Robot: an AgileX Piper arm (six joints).
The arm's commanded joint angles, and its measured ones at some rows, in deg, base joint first. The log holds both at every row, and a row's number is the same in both.
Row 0, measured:
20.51, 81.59, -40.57, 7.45, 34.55, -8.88
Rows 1 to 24, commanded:
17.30, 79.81, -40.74, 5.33, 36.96, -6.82
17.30, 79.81, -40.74, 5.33, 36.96, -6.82
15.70, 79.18, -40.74, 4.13, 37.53, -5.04
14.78, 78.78, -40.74, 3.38, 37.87, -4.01
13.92, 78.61, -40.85, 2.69, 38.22, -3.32
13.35, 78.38, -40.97, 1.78, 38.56, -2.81
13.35, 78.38, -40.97, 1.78, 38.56, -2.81
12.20, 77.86, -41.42, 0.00, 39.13, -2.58
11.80, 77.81, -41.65, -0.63, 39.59, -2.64
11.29, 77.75, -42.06, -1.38, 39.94, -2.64
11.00, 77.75, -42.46, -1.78, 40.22, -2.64
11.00, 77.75, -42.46, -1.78, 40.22, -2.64
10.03, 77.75, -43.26, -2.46, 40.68, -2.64
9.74, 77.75, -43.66, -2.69, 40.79, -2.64
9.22, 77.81, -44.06, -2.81, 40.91, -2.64
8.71, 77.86, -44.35, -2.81, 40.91, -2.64
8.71, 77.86, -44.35, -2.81, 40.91, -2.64
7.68, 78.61, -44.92, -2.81, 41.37, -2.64
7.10, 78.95, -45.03, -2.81, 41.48, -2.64
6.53, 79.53, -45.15, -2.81, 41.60, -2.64
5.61, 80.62, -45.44, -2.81, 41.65, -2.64
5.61, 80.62, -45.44, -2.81, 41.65, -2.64
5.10, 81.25, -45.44, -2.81, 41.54, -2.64
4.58, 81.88, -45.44, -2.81, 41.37, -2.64
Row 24, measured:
5.96, 80.39, -45.09, -2.35, 40.97, -2.81
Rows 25 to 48, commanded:
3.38, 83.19, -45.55, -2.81, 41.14, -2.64
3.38, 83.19, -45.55, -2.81, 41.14, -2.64
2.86, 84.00, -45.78, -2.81, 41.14, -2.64
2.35, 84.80, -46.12, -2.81, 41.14, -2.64
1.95, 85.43, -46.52, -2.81, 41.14, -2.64
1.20, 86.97, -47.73, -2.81, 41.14, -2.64
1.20, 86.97, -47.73, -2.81, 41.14, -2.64
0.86, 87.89, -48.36, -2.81, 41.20, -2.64
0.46, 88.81, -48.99, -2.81, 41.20, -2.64
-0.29, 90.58, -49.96, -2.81, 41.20, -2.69
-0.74, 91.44, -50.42, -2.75, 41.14, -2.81
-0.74, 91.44, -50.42, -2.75, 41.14, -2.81
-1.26, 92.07, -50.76, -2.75, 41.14, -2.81
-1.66, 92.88, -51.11, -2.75, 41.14, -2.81
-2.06, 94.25, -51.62, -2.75, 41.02, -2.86
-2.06, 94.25, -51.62, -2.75, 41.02, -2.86
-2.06, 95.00, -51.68, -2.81, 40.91, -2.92
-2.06, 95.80, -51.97, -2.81, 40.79, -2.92
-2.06, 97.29, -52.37, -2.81, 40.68, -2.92
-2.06, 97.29, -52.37, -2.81, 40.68, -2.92
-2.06, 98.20, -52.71, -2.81, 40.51, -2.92
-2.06, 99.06, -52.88, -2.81, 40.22, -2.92
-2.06, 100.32, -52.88, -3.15, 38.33, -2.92
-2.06, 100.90, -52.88, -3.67, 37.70, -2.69
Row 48, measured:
-1.72, 99.35, -52.65, -2.46, 39.42, -2.81
